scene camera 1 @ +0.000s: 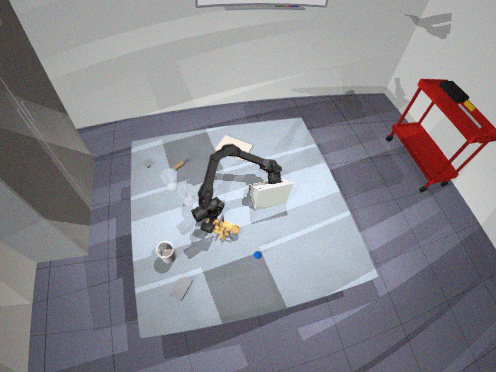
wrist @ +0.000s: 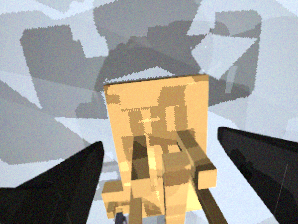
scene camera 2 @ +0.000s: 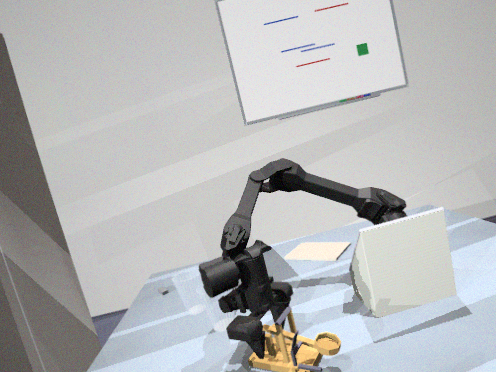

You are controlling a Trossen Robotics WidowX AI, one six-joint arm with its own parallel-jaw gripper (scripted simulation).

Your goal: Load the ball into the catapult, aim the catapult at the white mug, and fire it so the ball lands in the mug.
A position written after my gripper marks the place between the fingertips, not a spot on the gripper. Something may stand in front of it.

Note:
My gripper (scene camera 2: 271, 344) is open and holds nothing. Also in view: a wooden catapult (wrist: 159, 126).
My gripper also shows in the wrist view (wrist: 161, 139).

